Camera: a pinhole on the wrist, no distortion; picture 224 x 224 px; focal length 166.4 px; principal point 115.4 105.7 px. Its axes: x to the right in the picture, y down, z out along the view. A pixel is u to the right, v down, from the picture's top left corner.
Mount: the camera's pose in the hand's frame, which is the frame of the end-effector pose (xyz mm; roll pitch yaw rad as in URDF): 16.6 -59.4 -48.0 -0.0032 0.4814 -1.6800
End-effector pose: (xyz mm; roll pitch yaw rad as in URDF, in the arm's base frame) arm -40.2 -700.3 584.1 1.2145 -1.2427 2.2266
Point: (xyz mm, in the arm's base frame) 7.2 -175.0 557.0
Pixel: 213 157
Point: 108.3 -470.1 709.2
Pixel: 70 191
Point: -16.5 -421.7 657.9
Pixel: 161 210
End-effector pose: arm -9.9 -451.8 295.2 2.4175 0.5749 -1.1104
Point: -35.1 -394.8 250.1
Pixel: 18 18
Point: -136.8 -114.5 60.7
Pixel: 146 36
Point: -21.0 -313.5 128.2
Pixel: 138 89
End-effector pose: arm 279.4 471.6 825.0 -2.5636 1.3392 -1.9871
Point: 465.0 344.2 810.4
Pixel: 172 125
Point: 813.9 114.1 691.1
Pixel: 207 167
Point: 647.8 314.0 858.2
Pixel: 173 96
